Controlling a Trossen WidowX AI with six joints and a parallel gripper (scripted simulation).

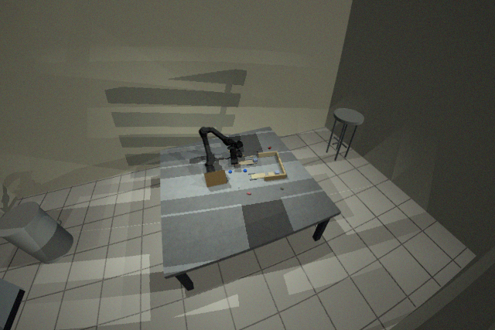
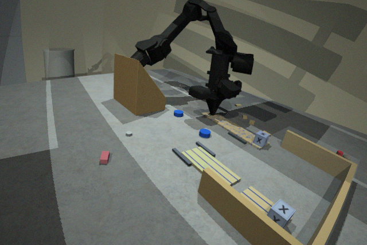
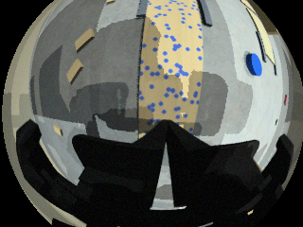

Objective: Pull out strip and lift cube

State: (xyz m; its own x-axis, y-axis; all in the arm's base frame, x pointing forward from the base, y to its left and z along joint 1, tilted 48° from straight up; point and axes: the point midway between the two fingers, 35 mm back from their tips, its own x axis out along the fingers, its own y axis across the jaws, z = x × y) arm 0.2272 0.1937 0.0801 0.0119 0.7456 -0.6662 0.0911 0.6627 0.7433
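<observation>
Right now the dotted strip is 90 mm ahead of my gripper tip and 10 mm to the right of it. The rest, counted from my gripper tip: pink block (50 mm ahead, 390 mm to the right).
</observation>
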